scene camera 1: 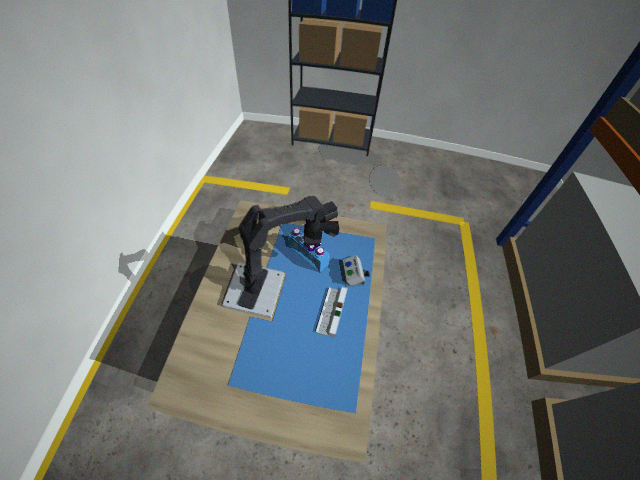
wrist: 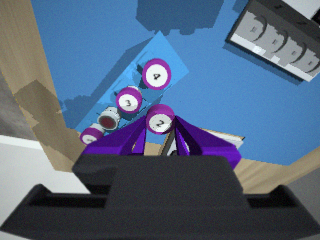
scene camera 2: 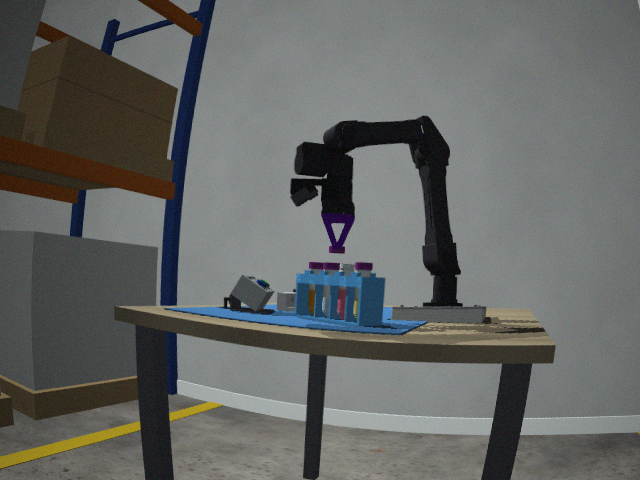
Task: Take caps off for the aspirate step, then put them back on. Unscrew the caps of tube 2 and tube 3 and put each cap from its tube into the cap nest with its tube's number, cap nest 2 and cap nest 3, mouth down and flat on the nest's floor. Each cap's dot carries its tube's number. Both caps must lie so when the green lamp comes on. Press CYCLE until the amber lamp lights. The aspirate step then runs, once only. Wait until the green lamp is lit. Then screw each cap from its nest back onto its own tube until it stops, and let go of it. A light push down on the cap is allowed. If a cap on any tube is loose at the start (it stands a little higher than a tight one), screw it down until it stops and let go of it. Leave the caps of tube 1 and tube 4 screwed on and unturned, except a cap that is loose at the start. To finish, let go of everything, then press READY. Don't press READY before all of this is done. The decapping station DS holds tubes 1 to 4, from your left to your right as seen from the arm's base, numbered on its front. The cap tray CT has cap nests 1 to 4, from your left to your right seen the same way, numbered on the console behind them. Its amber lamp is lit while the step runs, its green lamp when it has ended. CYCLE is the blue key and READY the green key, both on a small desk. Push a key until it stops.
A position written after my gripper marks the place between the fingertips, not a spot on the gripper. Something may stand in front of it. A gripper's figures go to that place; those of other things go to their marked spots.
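There's a grey key desk [scene camera 2: 247, 290] that's 126 cm from the lens, and my gripper [scene camera 2: 337, 249] is 122 cm from the lens.
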